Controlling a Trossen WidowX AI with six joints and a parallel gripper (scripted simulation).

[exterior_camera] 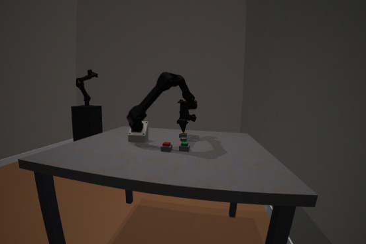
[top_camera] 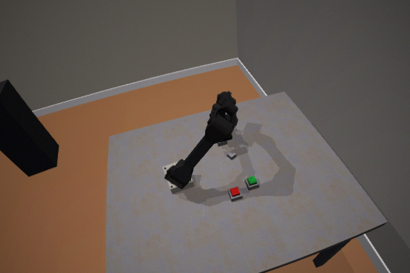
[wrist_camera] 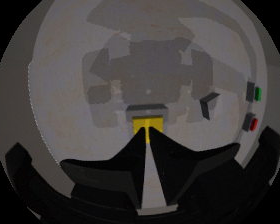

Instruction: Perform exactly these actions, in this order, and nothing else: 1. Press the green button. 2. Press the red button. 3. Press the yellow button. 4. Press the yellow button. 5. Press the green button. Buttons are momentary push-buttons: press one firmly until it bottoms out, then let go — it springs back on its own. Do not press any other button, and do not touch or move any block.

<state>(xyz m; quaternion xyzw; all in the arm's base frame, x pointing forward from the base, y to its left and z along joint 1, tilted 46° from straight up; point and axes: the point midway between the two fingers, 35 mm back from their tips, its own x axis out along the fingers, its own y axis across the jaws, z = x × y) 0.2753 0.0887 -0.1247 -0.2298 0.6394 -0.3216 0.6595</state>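
Right now my gripper tip is 10 mm above the yellow button. Also, from my gripper tip: small grey block 110 mm to the right, 20 mm below; then green button 10 mm ahead, 290 mm to the right; then red button 70 mm behind, 310 mm to the right.
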